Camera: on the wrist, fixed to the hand. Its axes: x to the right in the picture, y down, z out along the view.
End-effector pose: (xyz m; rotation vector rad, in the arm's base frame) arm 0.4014 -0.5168 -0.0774 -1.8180 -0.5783 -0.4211
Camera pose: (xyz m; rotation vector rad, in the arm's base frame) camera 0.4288 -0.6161 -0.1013 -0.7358 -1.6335 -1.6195
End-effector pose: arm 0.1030 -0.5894 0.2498 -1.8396 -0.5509 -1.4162
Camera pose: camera 0.0880 -0.6930 0.2347 0.6747 1.9273 2.2607
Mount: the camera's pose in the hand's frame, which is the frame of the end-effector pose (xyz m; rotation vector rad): -0.0085 0.0595 -0.0870 0.1654 0.3715 -1.5794
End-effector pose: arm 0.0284 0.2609 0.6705 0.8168 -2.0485 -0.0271
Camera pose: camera 0.0653 0.3365 0.7346 2.1261 -0.6564 -0.5266
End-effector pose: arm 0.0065 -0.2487 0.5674 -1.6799 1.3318 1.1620
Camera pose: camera -0.0323 -0.3385 0.6077 -2.0518 -0.0345 -0.1952
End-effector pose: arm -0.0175 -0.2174 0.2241 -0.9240 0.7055 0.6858
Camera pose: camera -0.0893 -0.2696 0.1667 -1.1388 0.1653 -0.9399
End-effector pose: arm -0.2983 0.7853 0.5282 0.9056 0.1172 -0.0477
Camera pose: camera -0.3084 0.8904 0.5226 0.7785 1.1661 -1.3689
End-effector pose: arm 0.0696 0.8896 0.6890 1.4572 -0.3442 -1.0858
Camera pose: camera 0.1545 0.9360 0.7316 1.9920 1.2314 -1.9080
